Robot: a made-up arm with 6 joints.
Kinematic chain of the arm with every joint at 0, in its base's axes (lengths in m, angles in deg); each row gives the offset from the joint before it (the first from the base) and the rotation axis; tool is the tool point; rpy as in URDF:
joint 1: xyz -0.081 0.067 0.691 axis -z
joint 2: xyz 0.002 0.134 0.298 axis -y
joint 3: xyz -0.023 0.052 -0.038 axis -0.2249 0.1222 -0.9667
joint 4: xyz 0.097 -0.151 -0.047 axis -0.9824 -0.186 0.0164
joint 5: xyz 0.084 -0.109 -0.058 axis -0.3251 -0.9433 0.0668
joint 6: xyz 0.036 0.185 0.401 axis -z
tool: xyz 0.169 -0.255 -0.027 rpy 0.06 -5 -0.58
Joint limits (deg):
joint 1: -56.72..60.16
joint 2: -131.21..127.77
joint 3: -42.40..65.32
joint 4: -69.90..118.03
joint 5: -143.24..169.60
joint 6: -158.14..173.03
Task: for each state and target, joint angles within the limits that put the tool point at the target. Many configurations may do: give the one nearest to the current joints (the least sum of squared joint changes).
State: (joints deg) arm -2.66 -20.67 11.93 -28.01 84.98 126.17
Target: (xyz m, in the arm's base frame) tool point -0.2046 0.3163 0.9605
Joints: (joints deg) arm 47.93 -4.02 -15.00 -33.42 49.21 121.73
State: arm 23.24 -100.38 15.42 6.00 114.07 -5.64
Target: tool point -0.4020 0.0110 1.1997
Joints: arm 8.90 -89.64 3.40 15.66 142.36 14.67
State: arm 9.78 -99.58 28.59 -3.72 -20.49 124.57
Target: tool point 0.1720 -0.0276 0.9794
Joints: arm 13.36 -106.44 4.16 -11.54 -5.72 109.57
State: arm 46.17 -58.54 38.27 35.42 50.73 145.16
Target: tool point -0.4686 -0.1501 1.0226
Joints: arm 4.11 -57.20 9.00 69.17 80.32 124.06
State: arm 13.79 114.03 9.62 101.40 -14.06 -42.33
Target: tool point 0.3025 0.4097 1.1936
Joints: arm 30.01 95.79 -7.10 108.07 24.22 -33.12
